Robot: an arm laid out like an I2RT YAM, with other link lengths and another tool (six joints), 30 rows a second.
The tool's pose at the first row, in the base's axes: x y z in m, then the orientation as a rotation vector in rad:
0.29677 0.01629 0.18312 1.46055 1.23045 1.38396
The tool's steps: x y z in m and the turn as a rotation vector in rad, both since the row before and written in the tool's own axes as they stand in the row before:
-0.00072 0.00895 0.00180 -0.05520 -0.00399 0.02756
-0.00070 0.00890 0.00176 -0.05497 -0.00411 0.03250
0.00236 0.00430 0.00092 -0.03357 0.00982 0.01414
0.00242 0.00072 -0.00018 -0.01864 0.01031 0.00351
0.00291 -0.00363 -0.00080 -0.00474 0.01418 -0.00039
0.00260 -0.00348 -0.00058 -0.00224 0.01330 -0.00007
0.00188 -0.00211 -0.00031 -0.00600 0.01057 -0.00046
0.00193 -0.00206 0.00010 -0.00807 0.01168 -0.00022
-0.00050 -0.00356 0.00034 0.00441 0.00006 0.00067
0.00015 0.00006 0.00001 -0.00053 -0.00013 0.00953
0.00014 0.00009 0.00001 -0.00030 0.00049 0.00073
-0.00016 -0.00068 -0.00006 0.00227 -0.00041 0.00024
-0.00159 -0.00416 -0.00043 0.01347 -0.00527 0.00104
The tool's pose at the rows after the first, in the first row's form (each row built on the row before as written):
0.29982 0.01357 0.19131 1.44650 1.16462 1.42167
0.30236 0.01058 0.19952 1.43543 1.09568 1.46112
0.30332 0.01154 0.20432 1.41670 1.06416 1.49117
0.30302 0.01359 0.20578 1.40005 1.05197 1.50869
0.30212 0.01749 0.20327 1.38768 1.05661 1.52195
0.30143 0.02105 0.20080 1.37773 1.06275 1.53383
0.30101 0.02349 0.19940 1.36661 1.06401 1.54436
0.30099 0.02599 0.19809 1.35350 1.06391 1.55664
0.30153 0.02672 0.19459 1.35692 1.06761 1.55568
0.30152 0.02684 0.19470 1.36358 1.06202 1.56266
0.30151 0.02694 0.19483 1.36359 1.06166 1.56370
0.30149 0.02701 0.19413 1.36555 1.06336 1.56277
0.30138 0.02689 0.18966 1.37875 1.07194 1.55456

